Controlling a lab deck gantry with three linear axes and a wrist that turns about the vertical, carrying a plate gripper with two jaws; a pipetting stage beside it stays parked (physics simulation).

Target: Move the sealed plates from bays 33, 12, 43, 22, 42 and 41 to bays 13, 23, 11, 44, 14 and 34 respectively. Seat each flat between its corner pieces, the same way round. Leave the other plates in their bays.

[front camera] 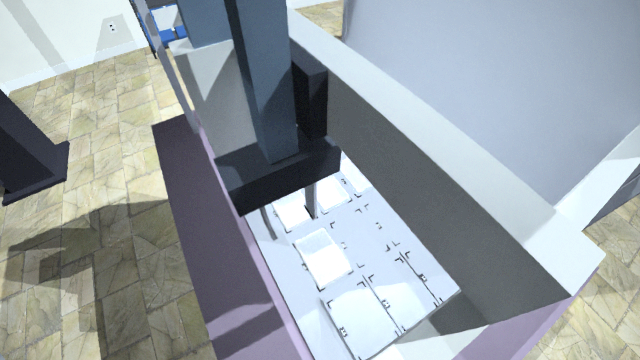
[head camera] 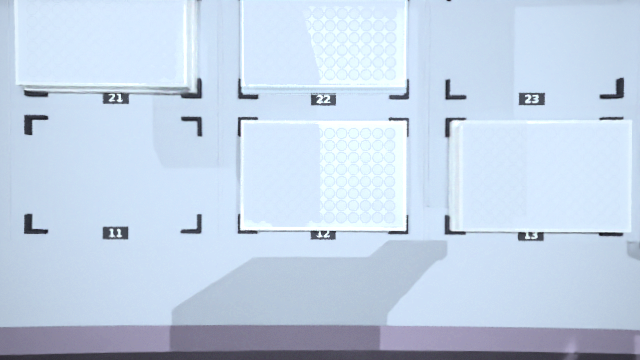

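Note:
My gripper is open and empty, its two jaws apart near bay 12 in the front view; it does not show in the head view. A sealed plate sits flat in bay 13. A plate sits between its corner pieces in bay 12. A plate is in bay 22. In the head view, bay 11 and bay 23 hold no plate. Bay 14 holds none in the front view. Bays 41, 42, 43 and 44 do not show.
A plate is in bay 21, and another plate stands behind bay 22. The parked pipetting stage is beside the gantry column. A long grey beam runs along the right side. The purple deck edge lies in front.

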